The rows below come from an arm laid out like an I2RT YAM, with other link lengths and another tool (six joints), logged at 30 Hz.
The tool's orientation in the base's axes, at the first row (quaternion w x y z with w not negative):
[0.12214, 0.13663, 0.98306, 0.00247]
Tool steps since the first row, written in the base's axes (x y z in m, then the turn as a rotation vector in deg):
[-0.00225, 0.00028, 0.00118, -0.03, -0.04, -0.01]
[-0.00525, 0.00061, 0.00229, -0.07, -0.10, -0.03]
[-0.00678, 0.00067, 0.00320, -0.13, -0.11, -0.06]
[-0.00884, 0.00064, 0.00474, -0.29, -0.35, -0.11]
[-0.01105, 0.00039, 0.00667, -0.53, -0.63, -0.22]
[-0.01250, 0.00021, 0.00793, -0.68, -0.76, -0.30]
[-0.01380, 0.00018, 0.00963, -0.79, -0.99, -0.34]
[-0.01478, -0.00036, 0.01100, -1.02, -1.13, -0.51]
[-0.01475, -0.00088, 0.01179, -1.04, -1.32, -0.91]
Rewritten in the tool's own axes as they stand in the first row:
[0.00189, -0.00029, -0.00169, 0.02, -0.05, 0.00]
[0.00451, -0.00073, -0.00350, 0.05, -0.12, 0.02]
[0.00574, -0.00105, -0.00476, 0.11, -0.14, 0.03]
[0.00728, -0.00157, -0.00675, 0.20, -0.42, 0.05]
[0.00882, -0.00233, -0.00914, 0.38, -0.76, 0.10]
[0.00982, -0.00285, -0.01071, 0.50, -0.93, 0.15]
[0.01062, -0.00316, -0.01267, 0.55, -1.18, 0.17]
[0.01106, -0.00389, -0.01422, 0.77, -1.38, 0.28]
[0.01070, -0.00435, -0.01497, 0.83, -1.58, 0.67]

